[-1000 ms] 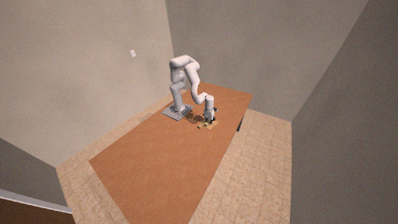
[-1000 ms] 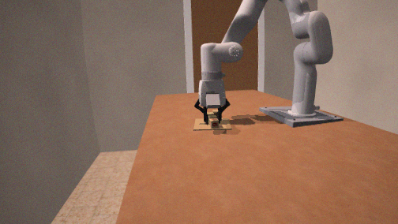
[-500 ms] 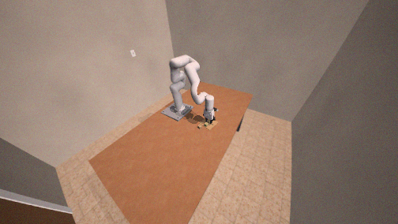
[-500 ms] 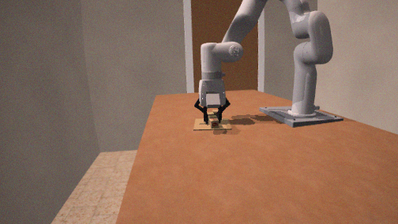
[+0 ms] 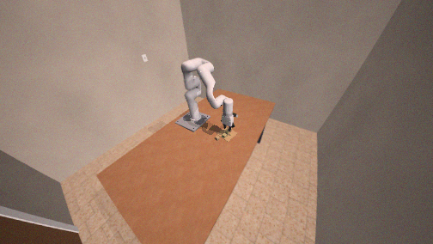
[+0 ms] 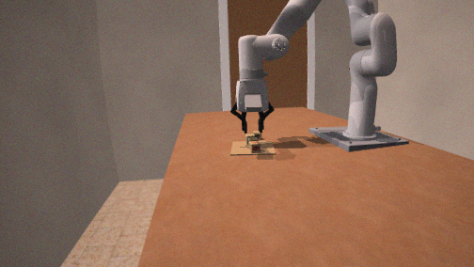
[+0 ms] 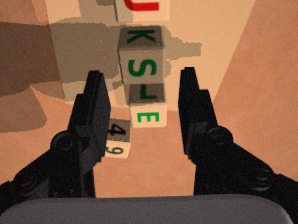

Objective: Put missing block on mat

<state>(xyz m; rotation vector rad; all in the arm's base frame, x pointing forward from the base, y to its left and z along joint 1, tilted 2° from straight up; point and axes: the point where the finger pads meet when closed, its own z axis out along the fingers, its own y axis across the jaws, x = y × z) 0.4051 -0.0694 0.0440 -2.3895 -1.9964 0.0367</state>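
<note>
Now: the block 5 cm below my hand. Also, from my hand: mat (7 cm below).
</note>
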